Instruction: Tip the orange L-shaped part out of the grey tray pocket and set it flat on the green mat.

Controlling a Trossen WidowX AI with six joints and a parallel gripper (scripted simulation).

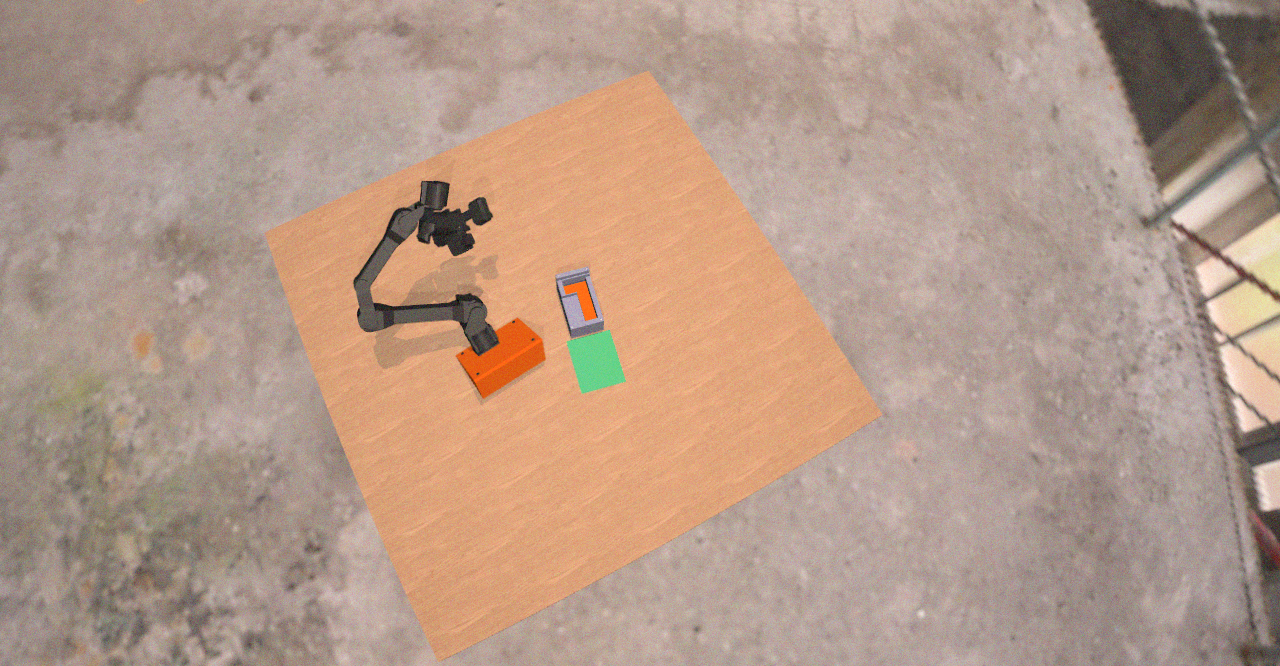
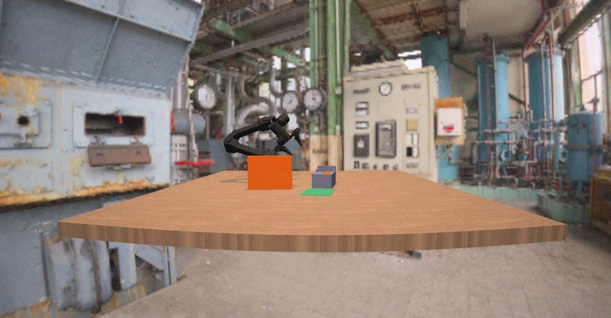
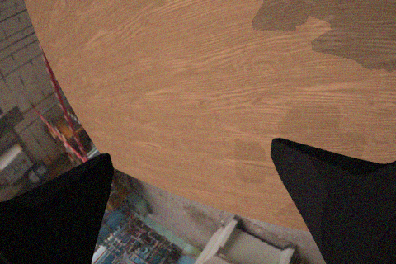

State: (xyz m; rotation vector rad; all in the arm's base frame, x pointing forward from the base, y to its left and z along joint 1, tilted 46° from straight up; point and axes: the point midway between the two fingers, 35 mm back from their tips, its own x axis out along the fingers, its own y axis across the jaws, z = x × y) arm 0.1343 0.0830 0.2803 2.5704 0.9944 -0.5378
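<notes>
My gripper tip is 29 cm to the left of the orange L-shaped part, 11 cm short of it and 11 cm above it. Round my gripper tip: grey tray: 30 cm to the right, 17 cm below, 11 cm ahead; then green mat: 44 cm to the right, 17 cm below, 6 cm ahead.
</notes>
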